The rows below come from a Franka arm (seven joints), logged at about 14 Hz.
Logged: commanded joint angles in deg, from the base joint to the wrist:
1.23, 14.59, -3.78, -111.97, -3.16, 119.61, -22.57
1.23, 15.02, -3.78, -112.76, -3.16, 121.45, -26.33
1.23, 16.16, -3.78, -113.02, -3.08, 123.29, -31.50
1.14, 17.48, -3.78, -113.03, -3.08, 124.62, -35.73
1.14, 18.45, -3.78, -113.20, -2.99, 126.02, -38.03
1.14, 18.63, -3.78, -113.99, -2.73, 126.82, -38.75
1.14, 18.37, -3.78, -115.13, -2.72, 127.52, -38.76
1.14, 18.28, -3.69, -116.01, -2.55, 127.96, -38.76
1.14, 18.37, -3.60, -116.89, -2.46, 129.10, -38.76
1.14, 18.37, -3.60, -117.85, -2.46, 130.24, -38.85
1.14, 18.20, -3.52, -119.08, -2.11, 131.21, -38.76
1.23, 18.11, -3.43, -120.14, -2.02, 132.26, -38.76
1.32, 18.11, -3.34, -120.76, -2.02, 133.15, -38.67
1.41, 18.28, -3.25, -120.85, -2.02, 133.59, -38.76
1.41, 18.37, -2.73, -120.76, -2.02, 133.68, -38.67
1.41, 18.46, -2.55, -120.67, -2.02, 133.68, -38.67
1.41, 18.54, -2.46, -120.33, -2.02, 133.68, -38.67
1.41, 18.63, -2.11, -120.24, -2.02, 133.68, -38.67
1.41, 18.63, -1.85, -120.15, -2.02, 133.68, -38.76
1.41, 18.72, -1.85, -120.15, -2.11, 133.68, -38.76
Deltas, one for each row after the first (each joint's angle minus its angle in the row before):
0.00, 0.43, 0.00, -0.79, 0.00, 1.84, -3.76
0.00, 1.14, 0.00, -0.26, 0.08, 1.84, -5.17
-0.09, 1.32, 0.00, -0.01, 0.00, 1.33, -4.23
0.00, 0.97, 0.00, -0.17, 0.09, 1.40, -2.30
0.00, 0.18, 0.00, -0.79, 0.26, 0.80, -0.72
0.00, -0.26, 0.00, -1.14, 0.01, 0.70, -0.01
0.00, -0.09, 0.09, -0.88, 0.17, 0.44, 0.00
0.00, 0.09, 0.09, -0.88, 0.09, 1.14, 0.00
0.00, 0.00, 0.00, -0.96, 0.00, 1.14, -0.09
0.00, -0.17, 0.08, -1.23, 0.35, 0.97, 0.09
0.09, -0.09, 0.09, -1.06, 0.09, 1.05, 0.00
0.09, 0.00, 0.09, -0.62, 0.00, 0.89, 0.09
0.09, 0.17, 0.09, -0.09, 0.00, 0.44, -0.09
0.00, 0.09, 0.52, 0.09, 0.00, 0.09, 0.09
0.00, 0.09, 0.18, 0.09, 0.00, 0.00, 0.00
0.00, 0.08, 0.09, 0.34, 0.00, 0.00, 0.00
0.00, 0.09, 0.35, 0.09, 0.00, 0.00, 0.00
0.00, 0.00, 0.26, 0.09, 0.00, 0.00, -0.09
0.00, 0.09, 0.00, 0.00, -0.09, 0.00, 0.00

